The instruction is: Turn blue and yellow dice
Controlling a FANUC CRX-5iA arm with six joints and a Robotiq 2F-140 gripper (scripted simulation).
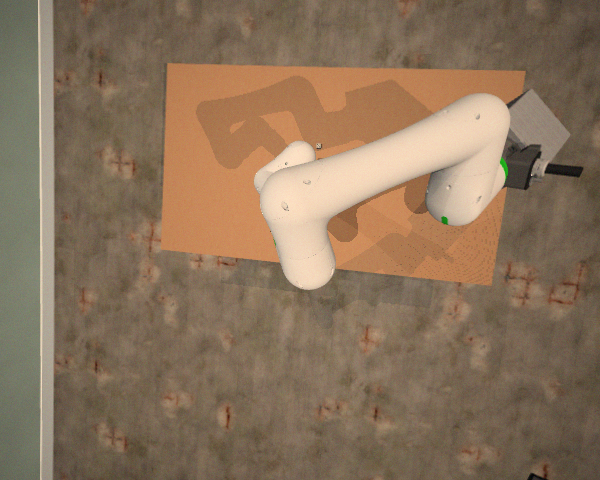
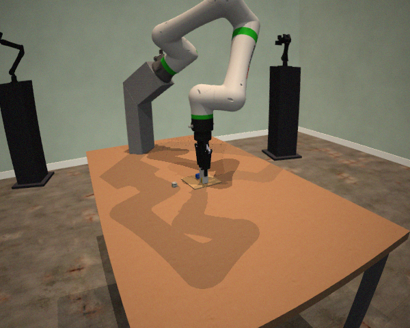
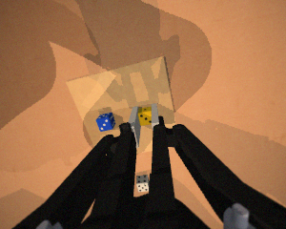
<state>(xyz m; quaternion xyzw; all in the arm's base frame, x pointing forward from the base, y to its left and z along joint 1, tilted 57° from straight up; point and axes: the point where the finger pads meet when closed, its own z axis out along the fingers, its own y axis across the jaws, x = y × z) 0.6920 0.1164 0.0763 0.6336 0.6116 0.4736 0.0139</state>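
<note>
My gripper is now 20 mm above the yellow die. Also, from my hand: blue die: 60 mm behind, 30 mm below, 20 mm to the right; then white die: 130 mm to the right, 30 mm below; then tan mat: 40 mm below, 30 mm behind, 10 mm to the right.
</note>
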